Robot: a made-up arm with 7 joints.
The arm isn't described. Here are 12 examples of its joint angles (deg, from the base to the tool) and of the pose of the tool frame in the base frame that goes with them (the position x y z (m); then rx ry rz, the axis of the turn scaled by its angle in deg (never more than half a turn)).
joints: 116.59 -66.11 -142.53 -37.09 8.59 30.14 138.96
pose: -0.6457 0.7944 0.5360 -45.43 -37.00 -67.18
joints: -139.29 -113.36 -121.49 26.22 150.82 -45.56 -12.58
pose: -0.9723 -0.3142 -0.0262 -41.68 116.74 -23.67
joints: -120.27 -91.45 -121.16 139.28 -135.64 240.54 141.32
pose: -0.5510 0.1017 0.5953 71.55 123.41 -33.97
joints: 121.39 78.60 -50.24 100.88 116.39 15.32 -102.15
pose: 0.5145 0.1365 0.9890 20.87 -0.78 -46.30
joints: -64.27 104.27 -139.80 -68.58 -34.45 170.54 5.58
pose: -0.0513 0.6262 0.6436 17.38 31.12 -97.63
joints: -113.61 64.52 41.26 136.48 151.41 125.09 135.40
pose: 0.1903 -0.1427 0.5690 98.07 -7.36 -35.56
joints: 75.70 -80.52 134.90 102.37 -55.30 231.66 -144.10
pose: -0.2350 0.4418 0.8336 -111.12 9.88 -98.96
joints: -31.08 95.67 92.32 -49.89 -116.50 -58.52 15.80
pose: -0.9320 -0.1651 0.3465 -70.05 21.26 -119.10
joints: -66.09 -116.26 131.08 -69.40 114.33 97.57 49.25
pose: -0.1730 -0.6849 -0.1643 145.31 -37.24 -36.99
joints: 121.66 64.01 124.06 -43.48 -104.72 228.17 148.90
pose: 0.6582 -0.2309 0.9276 173.59 23.64 -13.01
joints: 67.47 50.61 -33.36 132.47 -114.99 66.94 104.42
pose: 0.2876 0.1823 0.9395 -109.33 -4.55 -108.57
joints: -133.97 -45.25 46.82 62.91 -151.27 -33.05 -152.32
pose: -0.2629 -0.8755 0.8661 -67.60 -7.91 81.99
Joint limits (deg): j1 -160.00..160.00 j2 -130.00..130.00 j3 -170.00..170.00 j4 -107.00..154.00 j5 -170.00..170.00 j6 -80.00..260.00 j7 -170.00..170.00
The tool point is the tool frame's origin. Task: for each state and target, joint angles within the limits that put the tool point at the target. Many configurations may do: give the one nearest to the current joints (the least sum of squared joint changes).
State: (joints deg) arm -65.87 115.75 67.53 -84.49 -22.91 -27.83 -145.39
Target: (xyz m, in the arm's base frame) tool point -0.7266 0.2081 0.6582
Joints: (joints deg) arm -74.50 92.17 107.75 -94.52 -25.51 -30.32 -145.39
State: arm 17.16 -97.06 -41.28 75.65 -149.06 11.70 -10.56
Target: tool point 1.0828 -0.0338 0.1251
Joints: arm 13.06 -86.02 -50.94 42.36 -142.81 6.24 -10.56
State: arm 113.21 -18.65 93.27 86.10 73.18 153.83 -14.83
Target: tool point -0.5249 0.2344 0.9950
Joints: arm 113.67 -30.98 85.61 56.41 65.72 140.86 -14.83
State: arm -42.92 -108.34 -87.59 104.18 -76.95 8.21 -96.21
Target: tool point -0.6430 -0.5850 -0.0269
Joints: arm -78.84 -122.18 -82.56 87.73 -79.80 10.49 -96.21
